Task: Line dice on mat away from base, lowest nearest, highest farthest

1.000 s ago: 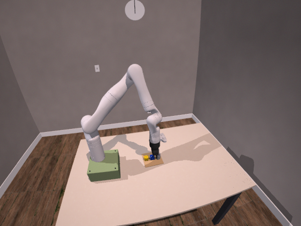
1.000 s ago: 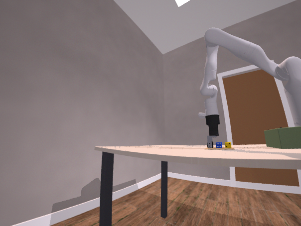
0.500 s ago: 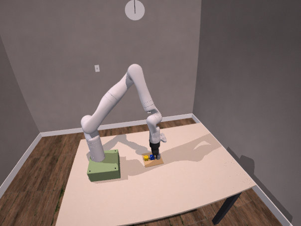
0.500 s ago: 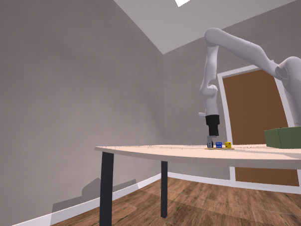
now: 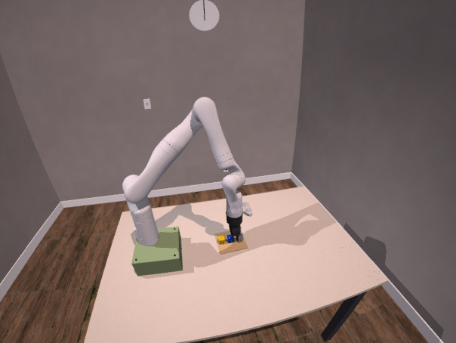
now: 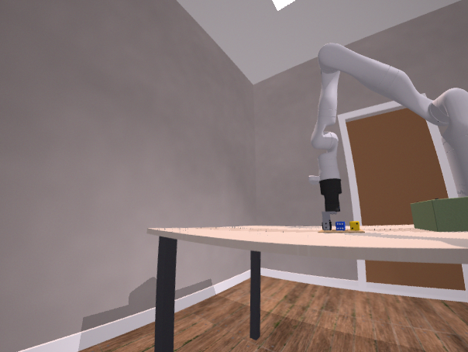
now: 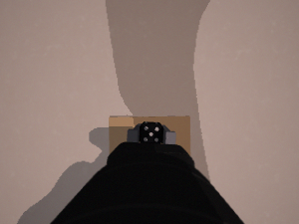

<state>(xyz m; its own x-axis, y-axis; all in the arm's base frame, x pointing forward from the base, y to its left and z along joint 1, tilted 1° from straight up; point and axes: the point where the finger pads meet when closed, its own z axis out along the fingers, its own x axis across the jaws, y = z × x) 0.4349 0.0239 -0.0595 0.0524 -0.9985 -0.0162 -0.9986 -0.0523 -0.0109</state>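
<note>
Right now the black die is right at my hand. The rest, counted from my hand: yellow die (9 cm behind); tan mat (5 cm behind, 2 cm below); blue die (5 cm behind).
</note>
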